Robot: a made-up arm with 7 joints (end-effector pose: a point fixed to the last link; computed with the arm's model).
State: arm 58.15 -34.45 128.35 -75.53 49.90 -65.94 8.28
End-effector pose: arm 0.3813 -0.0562 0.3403 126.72 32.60 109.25
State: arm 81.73 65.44 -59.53 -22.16 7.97 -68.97 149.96
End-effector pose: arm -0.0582 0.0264 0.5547 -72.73 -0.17 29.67
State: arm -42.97 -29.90 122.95 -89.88 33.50 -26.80 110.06
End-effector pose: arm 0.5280 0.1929 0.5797 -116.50 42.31 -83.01
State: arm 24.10 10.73 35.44 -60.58 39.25 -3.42 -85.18
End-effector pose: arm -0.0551 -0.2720 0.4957 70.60 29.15 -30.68
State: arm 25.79 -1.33 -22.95 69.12 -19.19 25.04 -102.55
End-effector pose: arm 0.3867 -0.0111 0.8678 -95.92 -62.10 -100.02
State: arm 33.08 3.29 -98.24 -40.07 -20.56 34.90 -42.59
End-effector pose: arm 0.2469 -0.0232 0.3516 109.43 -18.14 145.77
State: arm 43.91 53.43 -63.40 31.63 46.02 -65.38 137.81
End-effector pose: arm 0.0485 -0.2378 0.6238 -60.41 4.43 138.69
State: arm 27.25 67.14 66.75 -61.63 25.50 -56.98 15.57
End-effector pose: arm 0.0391 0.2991 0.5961 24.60 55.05 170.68
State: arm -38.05 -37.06 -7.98 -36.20 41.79 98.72 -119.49
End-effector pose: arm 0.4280 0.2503 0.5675 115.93 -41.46 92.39
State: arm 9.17 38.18 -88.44 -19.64 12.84 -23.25 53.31
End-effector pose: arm 0.2870 -0.2847 0.2563 -167.99 22.94 129.87
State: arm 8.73 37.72 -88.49 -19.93 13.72 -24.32 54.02
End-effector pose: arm 0.2886 -0.2899 0.2632 -166.51 24.43 129.88
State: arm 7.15 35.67 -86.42 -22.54 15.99 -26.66 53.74
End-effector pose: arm 0.2881 -0.2992 0.2796 -164.01 28.93 126.82
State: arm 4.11 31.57 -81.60 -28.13 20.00 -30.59 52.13
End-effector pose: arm 0.2868 -0.3129 0.3097 -161.46 38.33 119.86
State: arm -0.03 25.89 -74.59 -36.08 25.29 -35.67 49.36
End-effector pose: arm 0.2885 -0.3285 0.3529 -162.80 52.89 108.18
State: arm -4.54 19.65 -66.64 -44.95 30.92 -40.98 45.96
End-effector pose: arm 0.2937 -0.3424 0.4048 -179.33 69.07 83.36
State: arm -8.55 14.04 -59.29 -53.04 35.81 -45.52 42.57
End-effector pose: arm 0.2988 -0.3510 0.4565 124.24 75.08 21.52
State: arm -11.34 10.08 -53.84 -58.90 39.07 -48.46 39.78
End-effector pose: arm 0.3008 -0.3542 0.4954 89.75 67.57 -15.95
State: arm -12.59 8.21 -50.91 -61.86 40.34 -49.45 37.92
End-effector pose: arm 0.3006 -0.3558 0.5137 81.91 62.18 -24.82
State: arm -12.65 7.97 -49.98 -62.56 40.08 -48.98 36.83
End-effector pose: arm 0.3003 -0.3583 0.5146 81.65 61.23 -24.84
